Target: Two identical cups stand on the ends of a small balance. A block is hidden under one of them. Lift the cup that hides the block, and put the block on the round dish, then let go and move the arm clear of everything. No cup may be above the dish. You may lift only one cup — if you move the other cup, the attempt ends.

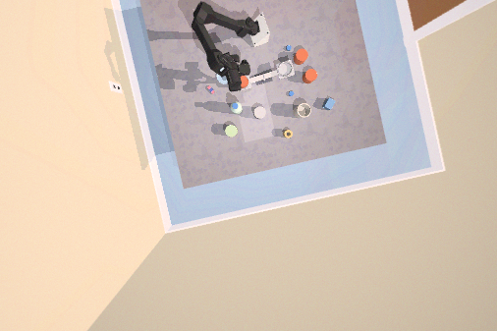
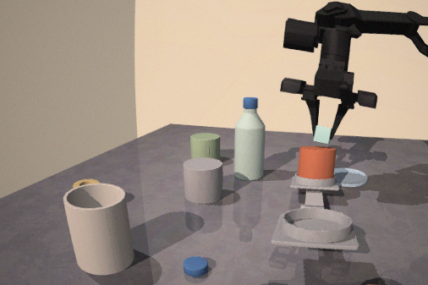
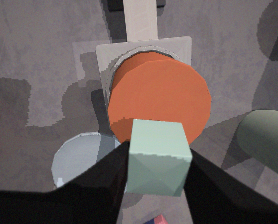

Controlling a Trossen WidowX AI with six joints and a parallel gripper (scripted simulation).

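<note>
The orange cup lies 5 cm below my gripper tip, 1 cm to the left of it and 1 cm ahead of it. Round my gripper tip: pale teal block 1 cm above; then bottle 15 cm ahead, 4 cm to the right, 1 cm above; then round light blue dish 10 cm below, 7 cm to the right, 6 cm behind.
</note>
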